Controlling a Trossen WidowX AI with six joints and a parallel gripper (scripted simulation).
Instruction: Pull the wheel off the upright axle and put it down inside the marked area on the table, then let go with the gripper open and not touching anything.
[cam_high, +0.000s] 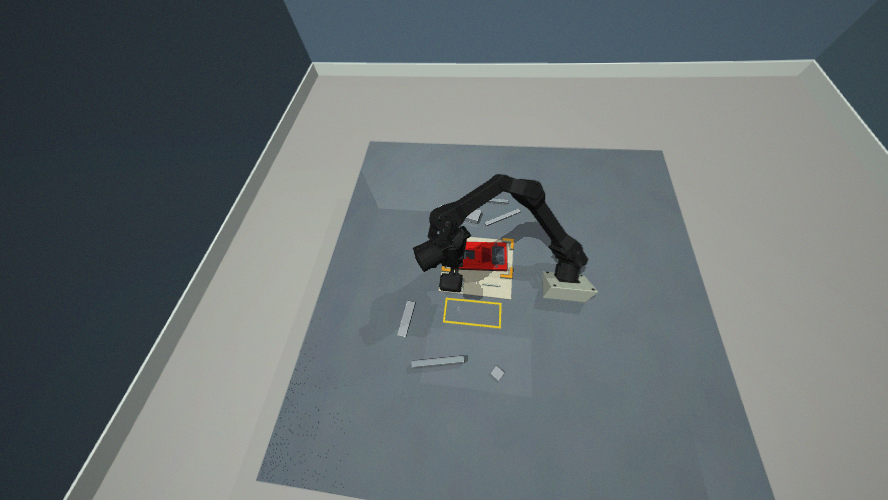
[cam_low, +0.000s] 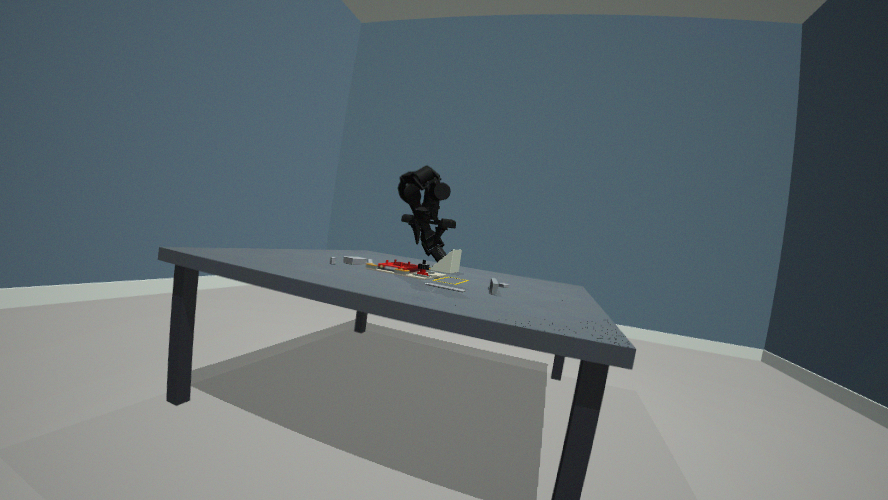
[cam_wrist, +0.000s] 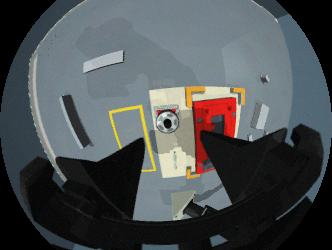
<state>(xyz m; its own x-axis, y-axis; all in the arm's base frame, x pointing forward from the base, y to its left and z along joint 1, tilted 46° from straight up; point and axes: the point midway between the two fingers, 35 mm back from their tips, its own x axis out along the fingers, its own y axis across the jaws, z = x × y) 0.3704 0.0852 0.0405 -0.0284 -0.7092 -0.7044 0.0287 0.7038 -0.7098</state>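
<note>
Now: the wheel 70 mm below my gripper tip. The rest, counted from my gripper tip: dark axle (80 mm below, 10 mm behind); cream base plate (100 mm below, 90 mm to the right, 70 mm behind).
</note>
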